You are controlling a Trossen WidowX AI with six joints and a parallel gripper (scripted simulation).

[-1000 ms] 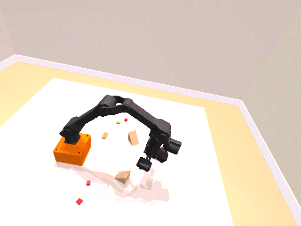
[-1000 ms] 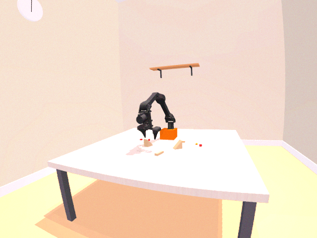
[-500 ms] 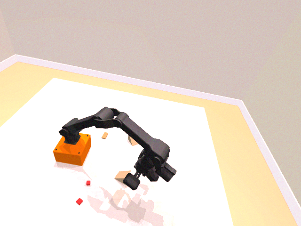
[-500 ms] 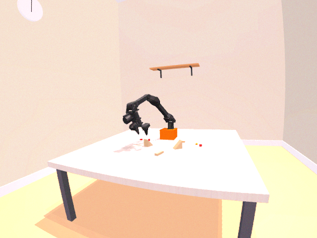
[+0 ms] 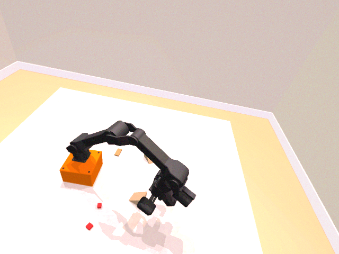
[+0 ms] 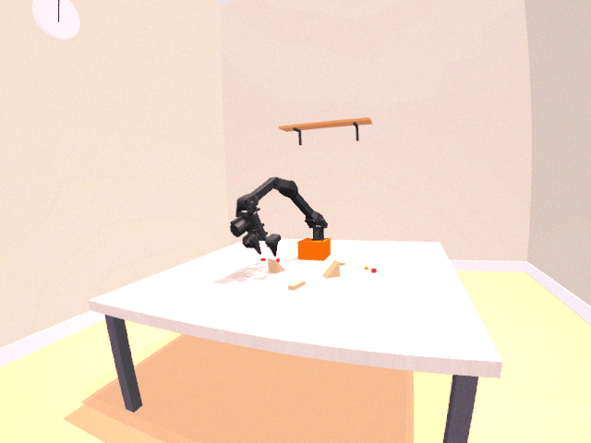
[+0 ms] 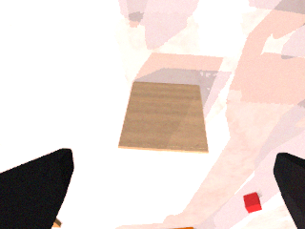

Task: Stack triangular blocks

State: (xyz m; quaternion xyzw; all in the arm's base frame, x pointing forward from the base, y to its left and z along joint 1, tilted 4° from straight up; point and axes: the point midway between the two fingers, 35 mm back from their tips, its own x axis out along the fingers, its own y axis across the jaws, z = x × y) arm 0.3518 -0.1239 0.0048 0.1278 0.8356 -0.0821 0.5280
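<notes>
Right now the tan triangular block is 70 mm below my gripper tip, 30 mm behind it and 10 mm to the left of it. The rest, counted from my gripper tip: yellow bit 400 mm to the left, 170 mm behind, 80 mm below; then tan plank 180 mm to the left, 120 mm ahead, 70 mm below.
</notes>
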